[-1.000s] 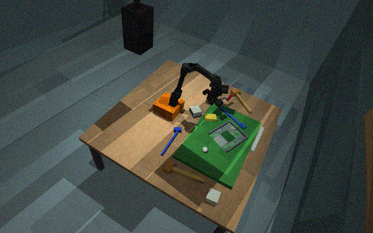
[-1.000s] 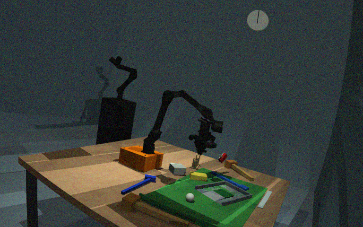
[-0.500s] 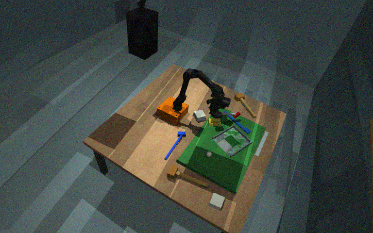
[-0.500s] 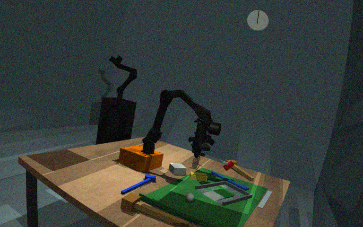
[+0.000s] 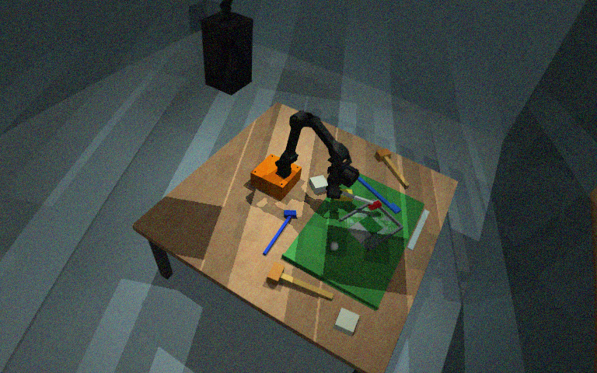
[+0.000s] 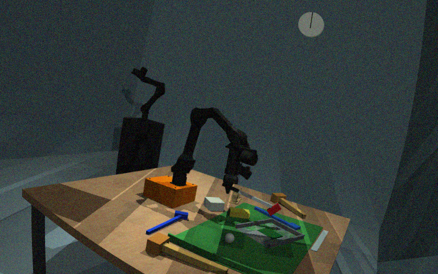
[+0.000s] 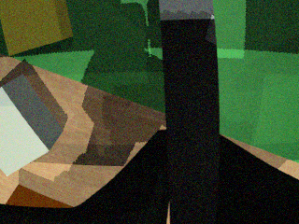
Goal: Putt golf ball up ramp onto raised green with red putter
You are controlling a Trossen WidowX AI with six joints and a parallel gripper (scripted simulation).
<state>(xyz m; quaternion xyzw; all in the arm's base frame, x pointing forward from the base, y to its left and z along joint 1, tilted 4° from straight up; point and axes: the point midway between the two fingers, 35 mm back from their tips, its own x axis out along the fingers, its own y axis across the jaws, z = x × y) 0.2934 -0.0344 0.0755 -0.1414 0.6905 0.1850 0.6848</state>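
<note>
Right now my gripper tip is 240 mm to the left of the blue putter, 130 mm past it and 130 mm above it. Round my gripper tip: yellow block 150 mm to the left, 130 mm below, 20 mm ahead; green mat 190 mm ahead, 150 mm below, 10 mm to the left; red putter 100 mm ahead, 60 mm to the left.
</note>
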